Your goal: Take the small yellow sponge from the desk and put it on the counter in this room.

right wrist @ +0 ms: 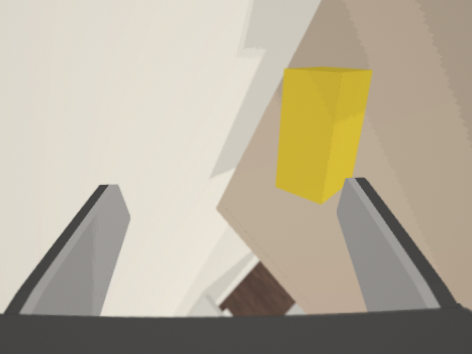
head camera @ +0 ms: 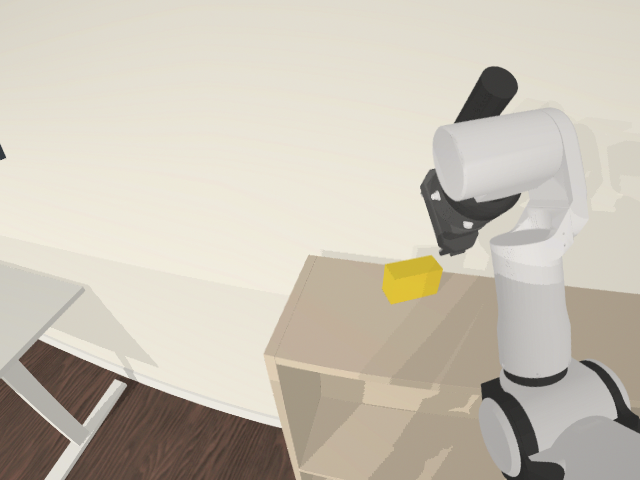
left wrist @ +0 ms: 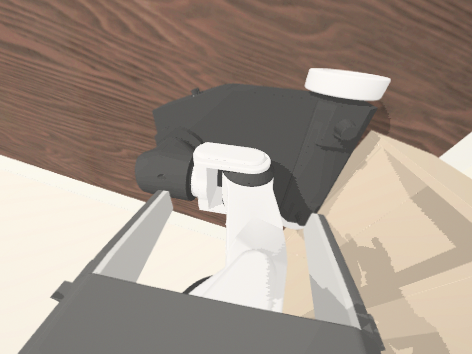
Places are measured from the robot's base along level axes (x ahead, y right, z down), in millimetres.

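Where they show: left gripper, between the fingertips: [left wrist: 236, 210]; right gripper, between the fingertips: [right wrist: 231, 198] [head camera: 435, 222].
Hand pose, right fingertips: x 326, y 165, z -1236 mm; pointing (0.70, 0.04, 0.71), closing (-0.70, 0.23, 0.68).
Observation:
Things, the pixels of their top centre, and the offset from my right fingertips. "pt": a spot on its surface instead. Level surfaces: height alone.
- yellow sponge, centre of its top: [right wrist: 303, 138] [head camera: 414, 266] dx +29, dy -14, dz +114 mm
- shelf unit, a spot on its surface: [right wrist: 270, 215] pt dx +61, dy -157, dz +176 mm
- white table, height of its surface: dz +516 mm
The yellow sponge [head camera: 412, 281] [right wrist: 317, 135] is a block on the light wooden top of a shelf unit [head camera: 330, 315] [right wrist: 270, 215], near its back edge. My right gripper [head camera: 451, 252] [right wrist: 231, 198] is open and empty. In the head camera it hangs above and to the right of the sponge. In the right wrist view the sponge appears beyond the fingertips, nearer the picture's right finger, whose tip overlaps its lower corner. My left gripper [left wrist: 236, 210] is open and empty and shows in the left wrist view, away from the sponge.
A white table [head camera: 33, 304] stands at the left of the head view, with a gap to the shelf unit. The wall [head camera: 180, 155] rises behind the shelf unit. The robot's dark base [left wrist: 240, 115] and a white wheel [left wrist: 347, 84] show in the left wrist view.

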